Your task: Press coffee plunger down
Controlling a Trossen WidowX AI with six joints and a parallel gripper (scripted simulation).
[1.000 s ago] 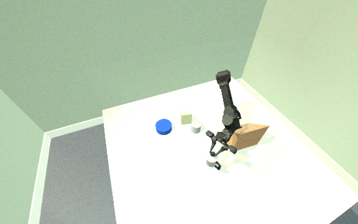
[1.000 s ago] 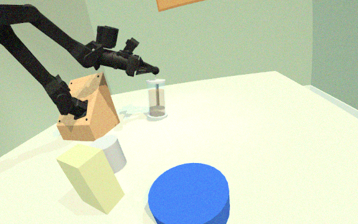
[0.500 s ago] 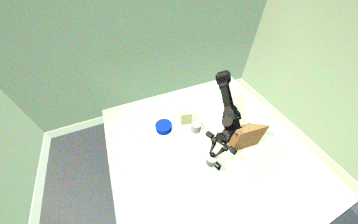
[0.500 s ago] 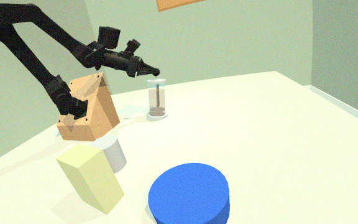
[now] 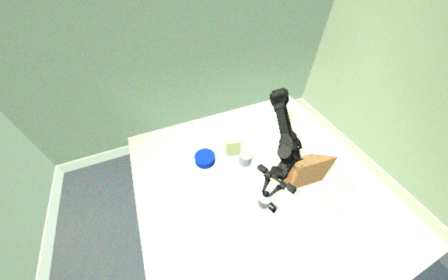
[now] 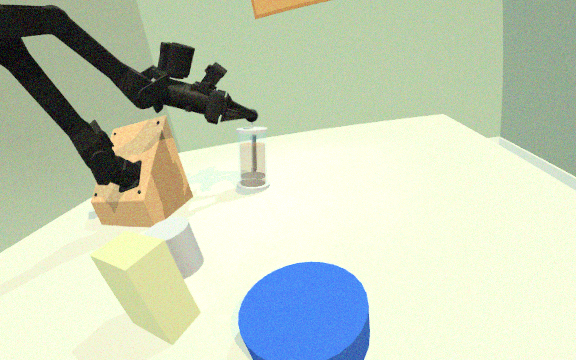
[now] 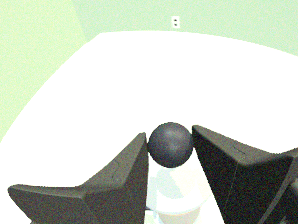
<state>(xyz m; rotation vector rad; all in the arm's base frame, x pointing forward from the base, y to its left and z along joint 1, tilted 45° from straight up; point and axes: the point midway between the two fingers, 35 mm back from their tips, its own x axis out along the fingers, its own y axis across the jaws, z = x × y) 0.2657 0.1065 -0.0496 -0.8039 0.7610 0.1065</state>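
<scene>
The coffee press lies 80 mm below my gripper tip and 30 mm behind it. The rest, counted from my gripper tip: pale yellow block: 400 mm to the right, 120 mm below, 50 mm behind; blue disc: 410 mm to the right, 150 mm below, 130 mm ahead.
</scene>
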